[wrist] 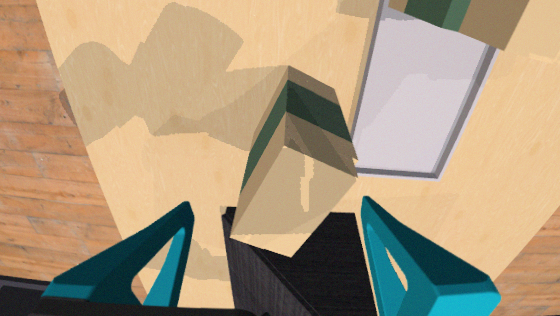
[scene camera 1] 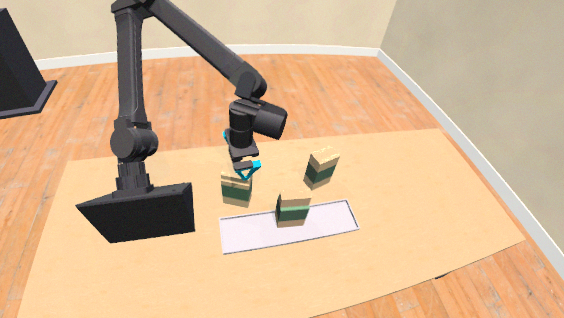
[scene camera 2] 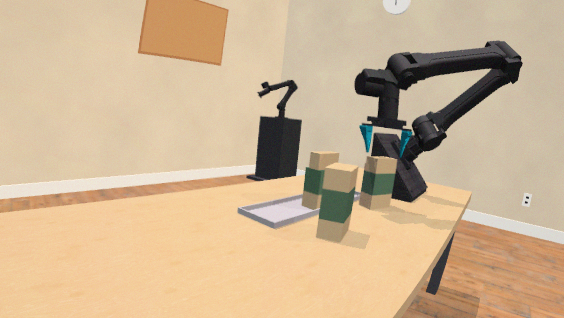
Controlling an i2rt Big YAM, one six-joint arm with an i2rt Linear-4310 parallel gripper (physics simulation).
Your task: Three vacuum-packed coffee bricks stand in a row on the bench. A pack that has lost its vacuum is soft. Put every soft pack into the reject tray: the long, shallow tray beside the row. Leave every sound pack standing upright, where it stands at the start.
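Frame: origin at the arm's base, x left, y back, z up, level; metres.
Seen in the pictures: gripper, fingertip midpoint: (wrist: 275, 207) (scene camera 1: 240, 166) (scene camera 2: 383, 155); arm's base, link origin: (scene camera 1: 134, 193).
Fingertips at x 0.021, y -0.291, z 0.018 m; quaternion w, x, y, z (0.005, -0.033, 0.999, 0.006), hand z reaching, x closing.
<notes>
Pixels of each thing's middle, then the offset from my fingertips to it. "spot": a spot on its surface instead.
- shallow reject tray, body centre: (scene camera 2: 311, 207) (scene camera 1: 290, 227) dx -0.139, dy -0.122, dz -0.158 m
- third pack, body centre: (scene camera 2: 338, 201) (scene camera 1: 320, 168) dx +0.002, dy -0.264, dz -0.080 m
- end rim, surface spot: (wrist: 400, 173) spot: dx -0.134, dy +0.083, dz -0.141 m
Three tan coffee packs with green bands stand upright. One pack (scene camera 1: 236, 193) (scene camera 2: 378, 184) (wrist: 295, 190) stands on the bench nearest the arm's base. Another pack (scene camera 1: 293, 214) (scene camera 2: 313, 181) (wrist: 487, 20) stands in the shallow reject tray (scene camera 1: 332, 217) (scene camera 2: 270, 215) (wrist: 415, 125); a lighter strip crosses its band. The third pack (scene camera 1: 321, 171) (scene camera 2: 336, 204) stands on the bench farther from the base and does not show in the wrist view. My gripper (scene camera 1: 236, 162) (scene camera 2: 385, 154) (wrist: 275, 207) is open and empty, pointing down just above the pack nearest the base, which shows between the fingers in the wrist view.
The arm's dark wedge base (scene camera 1: 145, 215) (scene camera 2: 407, 182) (wrist: 340, 250) stands on the bench close to the nearest pack. The tray's near end rim (wrist: 400, 173) lies beside that pack. A second arm on a dark pedestal (scene camera 2: 277, 147) stands away on the floor.
</notes>
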